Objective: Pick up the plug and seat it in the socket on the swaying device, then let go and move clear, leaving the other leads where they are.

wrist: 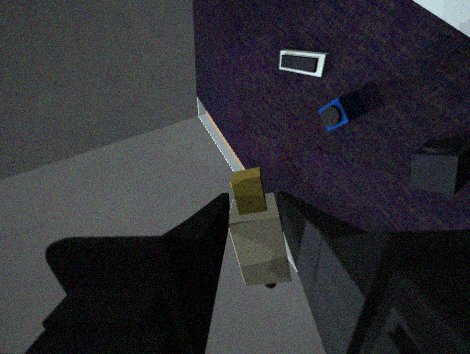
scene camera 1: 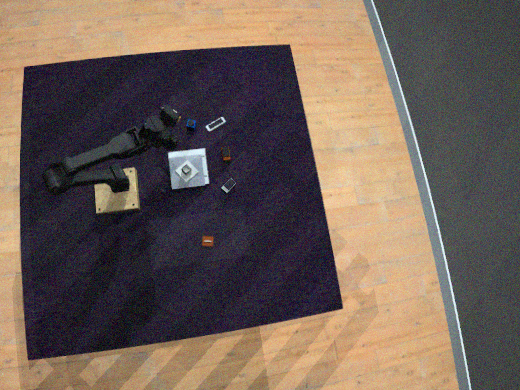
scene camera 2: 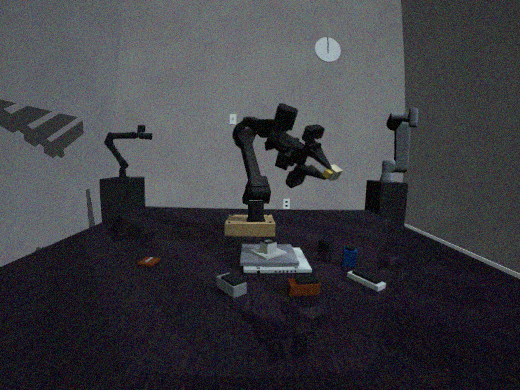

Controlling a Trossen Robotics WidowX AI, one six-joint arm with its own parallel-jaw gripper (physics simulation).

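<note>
The plug (scene camera 2: 334, 172) (wrist: 261, 245) has a cream body and a yellow front end. My gripper (scene camera 2: 326, 171) (wrist: 253, 198) is shut on the plug and holds it tilted in the air, high above the mat. In the overhead view the plug is mostly hidden by the arm. The device is a grey slab (scene camera 1: 200, 177) (scene camera 2: 250, 256) over a white base, to the side of the gripper and well below it. A small grey box-shaped socket (scene camera 1: 186, 170) (scene camera 2: 268, 245) stands on a white diamond plate on top, with its opening facing up. Plug and socket are apart.
Near the device lie a blue block (scene camera 1: 191, 124) (scene camera 2: 350, 257) (wrist: 326, 109), a white-framed piece (scene camera 1: 209, 128) (scene camera 2: 380, 286) (wrist: 320, 67), an orange-and-dark block (scene camera 1: 226, 156) (scene camera 2: 304, 288) and a grey block (scene camera 1: 226, 188) (scene camera 2: 239, 288). A dark cube (scene camera 2: 324, 246) (wrist: 434, 172) and an orange tile (scene camera 1: 207, 243) (scene camera 2: 145, 262) also show.
</note>
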